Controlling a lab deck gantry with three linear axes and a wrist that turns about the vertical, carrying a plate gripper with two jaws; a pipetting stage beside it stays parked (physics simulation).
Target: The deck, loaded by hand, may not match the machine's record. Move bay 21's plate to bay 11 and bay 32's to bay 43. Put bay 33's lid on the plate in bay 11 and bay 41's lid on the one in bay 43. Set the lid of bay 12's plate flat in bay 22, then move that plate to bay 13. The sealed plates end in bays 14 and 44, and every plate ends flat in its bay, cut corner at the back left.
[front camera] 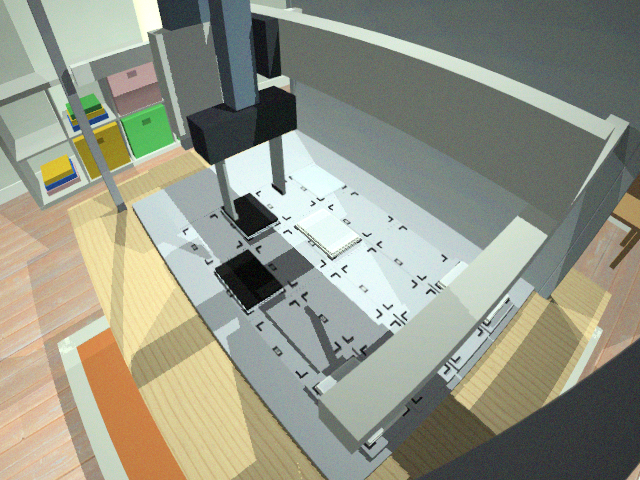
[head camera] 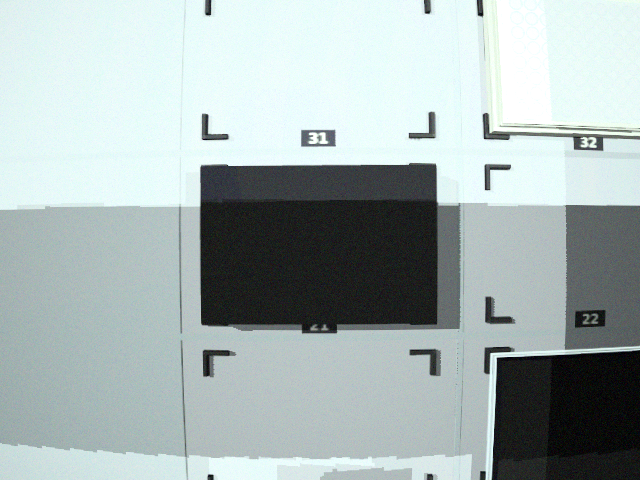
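Where they show: gripper, between the fingertips: (front camera: 256, 202); robot's base, origin of its link: (front camera: 184, 231).
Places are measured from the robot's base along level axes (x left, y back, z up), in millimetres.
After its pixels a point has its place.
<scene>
A black plate (front camera: 251, 214) @(y -76, x 151, z 17 mm) (head camera: 318, 258) @(y -64, x 143, z 17 mm) sits in bay 21; its cut corner cannot be made out. My gripper (front camera: 257, 204) @(y -196, x 107, z 158 mm) is open above it, its jaws apart front to back, wider than the plate; the jaws do not show in the head view. A second black plate (front camera: 249, 281) @(y -240, x 40, z 17 mm) (head camera: 594, 413) @(y -222, x 52, z 17 mm) with a pale rim sits in bay 12. A white plate (front camera: 328, 232) @(y -237, x 252, z 14 mm) (head camera: 594, 67) @(y -225, x 252, z 14 mm) sits in bay 32. A thin pale lid (front camera: 317, 179) @(y -64, x 365, z 8 mm) lies flat in bay 41. No lid shows in bay 33. Bay 11 bears no plate.
A light beam (front camera: 434, 330) @(y -621, x -10, z 400 mm) crosses above the right end of the deck. White pieces (front camera: 325, 384) @(y -502, x 14, z 29 mm) (front camera: 451, 276) @(y -504, x 351, z 29 mm) partly show beside it, near bays 14 and 44, with more white pieces (front camera: 374, 436) @(y -615, x 14, z 29 mm) (front camera: 497, 310) @(y -619, x 361, z 21 mm) beyond it. A grey upright post (front camera: 95, 139) @(y 207, x -93, z 214 mm) stands at the left.
</scene>
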